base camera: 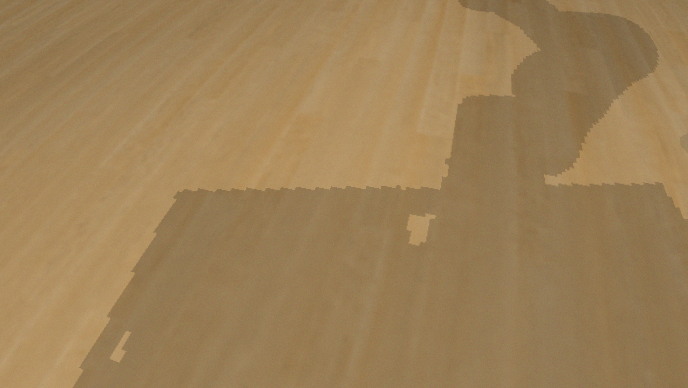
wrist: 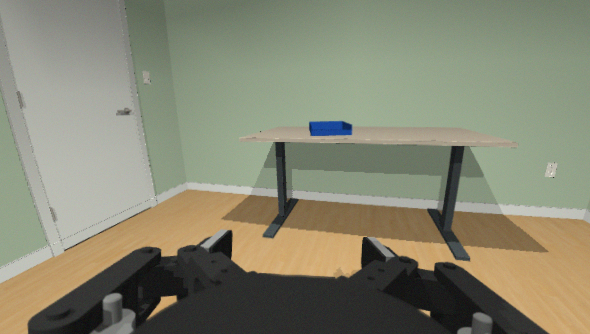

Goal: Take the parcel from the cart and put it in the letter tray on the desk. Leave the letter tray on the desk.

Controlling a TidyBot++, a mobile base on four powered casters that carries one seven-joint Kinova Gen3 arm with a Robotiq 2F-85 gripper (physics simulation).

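Frame: origin at the arm's base, x left, y ahead, z down, level; centimetres.
Where they show: gripper, fingertip midpoint: [wrist: 296, 248].
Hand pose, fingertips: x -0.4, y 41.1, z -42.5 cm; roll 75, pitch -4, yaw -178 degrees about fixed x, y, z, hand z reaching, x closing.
After its pixels a point has its place.
A blue letter tray [wrist: 330, 129] {z -32.7, x -29.4, y 209.7 cm} stands on the desk [wrist: 410, 135] {z -32.4, x -71.8, y 167.8 cm}, left of the middle of its top, in the wrist view. The desk has a pale top and dark legs and stands against the green wall. My gripper [wrist: 296, 248] {z -42.5, x -0.4, y 41.1 cm} is open, with its two fingers wide apart at the bottom of the wrist view. No parcel shows between the fingers. The desk and tray are some way off beyond the gripper. The inside of the tray is mostly hidden by its front wall. The parcel and the cart do not show in either view.
A white door [wrist: 75, 115] {z -51.4, x 153.1, y 189.3 cm} with a lever handle stands at the left in the wrist view. The desk's legs [wrist: 452, 190] {z 6.2, x -107.7, y 172.0 cm} [wrist: 281, 180] {z 6.2, x 9.8, y 206.2 cm} end in long feet on the wood floor. The base camera view shows wood floor [base camera: 250, 100] {z 39.6, x 13.9, y 61.4 cm} with the robot's shadow across it.
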